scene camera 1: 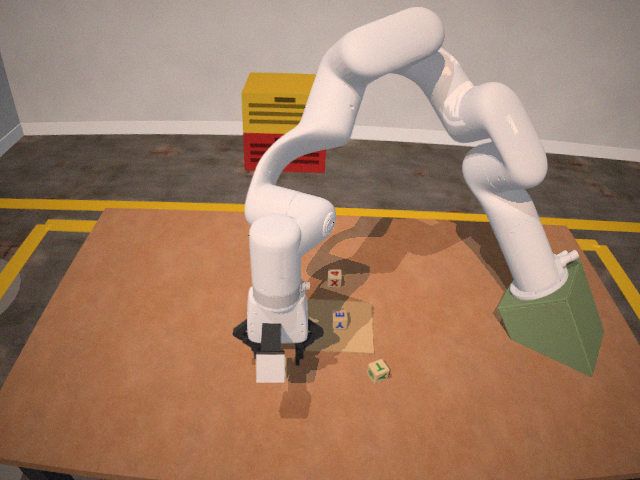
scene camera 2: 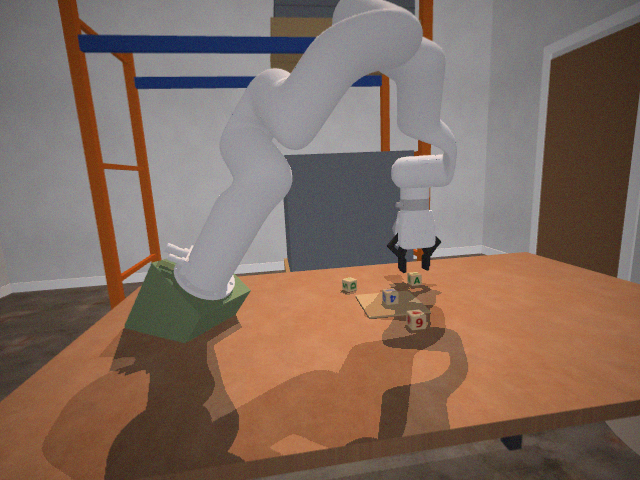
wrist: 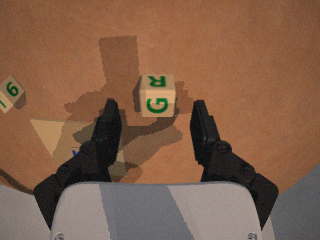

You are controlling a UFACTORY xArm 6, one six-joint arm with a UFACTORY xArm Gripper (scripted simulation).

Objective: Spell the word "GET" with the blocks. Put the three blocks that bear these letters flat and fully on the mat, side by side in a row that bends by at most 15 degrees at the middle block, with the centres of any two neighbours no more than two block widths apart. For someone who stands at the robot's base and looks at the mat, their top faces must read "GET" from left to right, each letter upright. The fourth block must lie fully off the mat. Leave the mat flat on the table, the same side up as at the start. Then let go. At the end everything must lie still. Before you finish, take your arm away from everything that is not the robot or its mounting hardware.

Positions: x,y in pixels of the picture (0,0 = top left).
Scene:
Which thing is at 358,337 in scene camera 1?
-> A tan mat.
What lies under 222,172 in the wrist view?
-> The gripper.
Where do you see a tan mat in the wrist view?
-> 58,136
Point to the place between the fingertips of the gripper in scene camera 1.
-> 278,359

